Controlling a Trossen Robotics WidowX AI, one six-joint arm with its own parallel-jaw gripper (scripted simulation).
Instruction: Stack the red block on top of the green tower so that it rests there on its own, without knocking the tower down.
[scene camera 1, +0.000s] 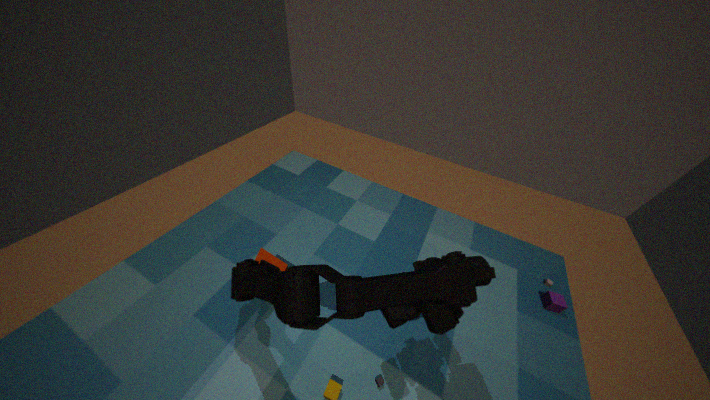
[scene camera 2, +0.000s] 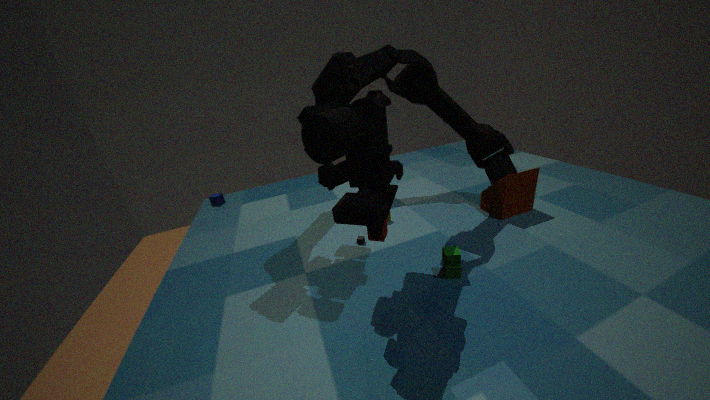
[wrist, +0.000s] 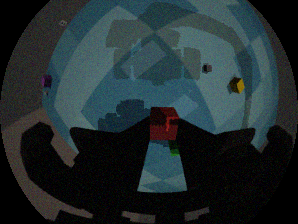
gripper: scene camera 1; scene camera 2 378, 233; wrist
same spot on gripper: (scene camera 1: 411, 310) = (wrist: 254, 179)
